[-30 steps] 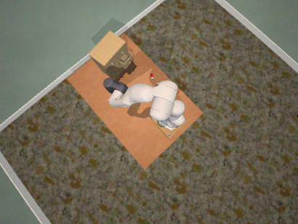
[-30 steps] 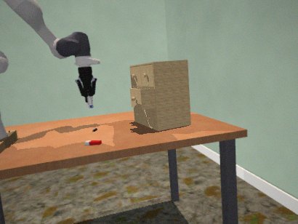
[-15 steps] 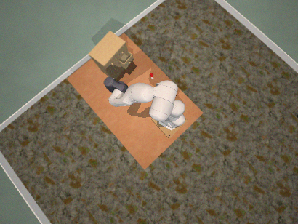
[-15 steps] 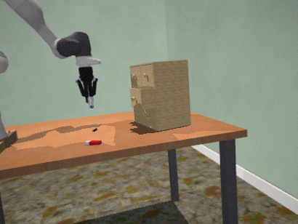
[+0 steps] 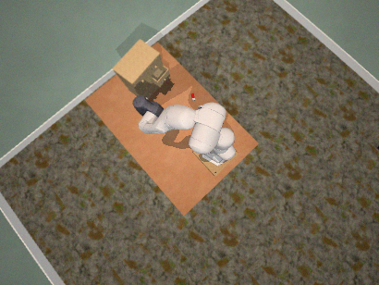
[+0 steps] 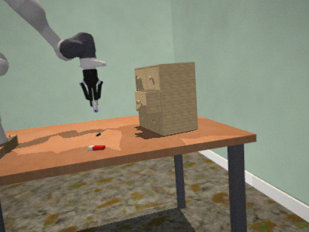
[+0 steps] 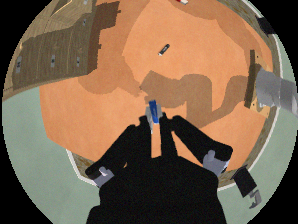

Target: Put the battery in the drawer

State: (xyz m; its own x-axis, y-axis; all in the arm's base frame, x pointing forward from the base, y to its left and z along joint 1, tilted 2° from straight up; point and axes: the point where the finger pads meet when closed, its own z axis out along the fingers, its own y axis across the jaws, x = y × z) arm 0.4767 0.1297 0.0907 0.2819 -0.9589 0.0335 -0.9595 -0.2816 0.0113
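Now: hand 150 mm to the left of the small black piece, 130 mm above it and 20 mm past it. Round my hand: white cylinder: 390 mm to the right, 130 mm below, 70 mm behind; then blue AA battery: 30 mm below; then drawer: 300 mm to the right, 250 mm ahead.
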